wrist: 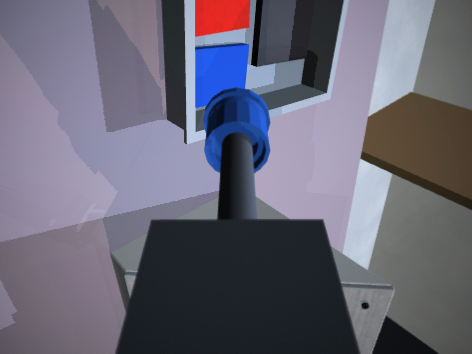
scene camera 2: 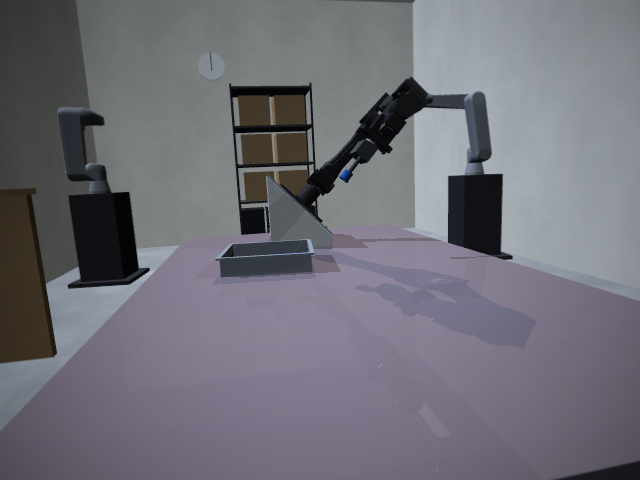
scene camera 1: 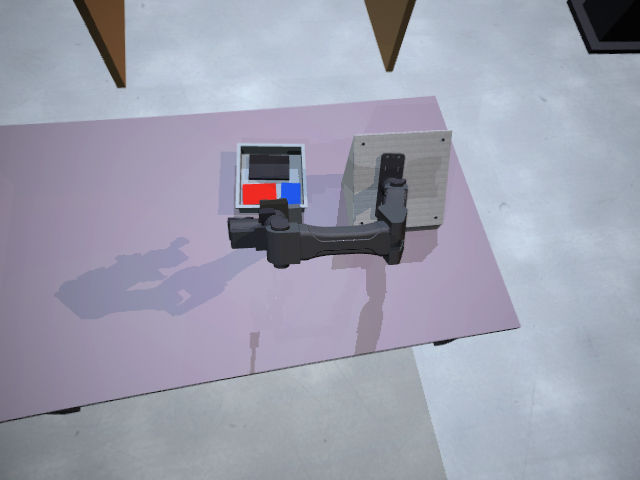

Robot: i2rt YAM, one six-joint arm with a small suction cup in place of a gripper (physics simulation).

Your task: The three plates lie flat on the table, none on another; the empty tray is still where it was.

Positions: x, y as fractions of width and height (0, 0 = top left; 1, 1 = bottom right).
Scene:
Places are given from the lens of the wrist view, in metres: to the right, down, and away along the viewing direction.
my suction cup (wrist: 0.50, 0.30): 0.00, -0.03, 0.15
blue plate (wrist: 0.47, 0.19): -0.02, -0.12, 0.42
The marked spots on the blue plate and my suction cup are 0.29 m apart.

